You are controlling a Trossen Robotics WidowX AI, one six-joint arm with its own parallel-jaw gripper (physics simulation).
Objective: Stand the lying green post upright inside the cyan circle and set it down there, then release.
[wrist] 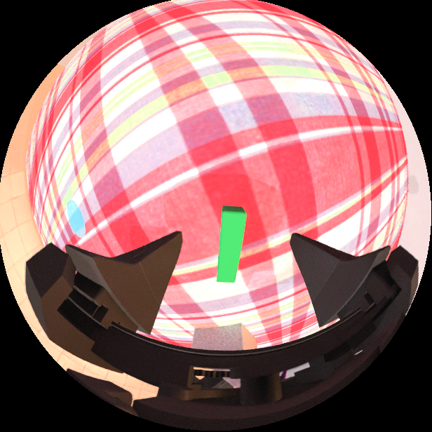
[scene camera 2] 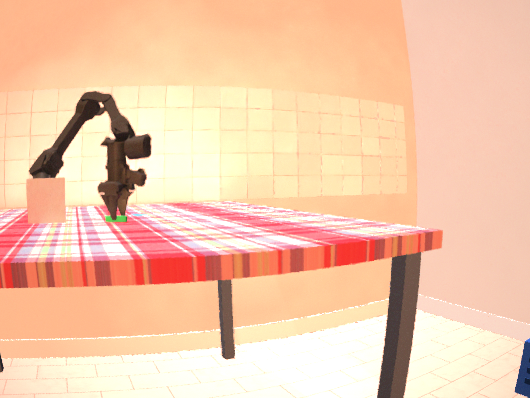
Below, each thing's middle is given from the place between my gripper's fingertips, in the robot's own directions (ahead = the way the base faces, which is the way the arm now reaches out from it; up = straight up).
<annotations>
Right now my hand is 10 mm past the green post (wrist: 232,225) and 10 mm to the right of it.
</annotations>
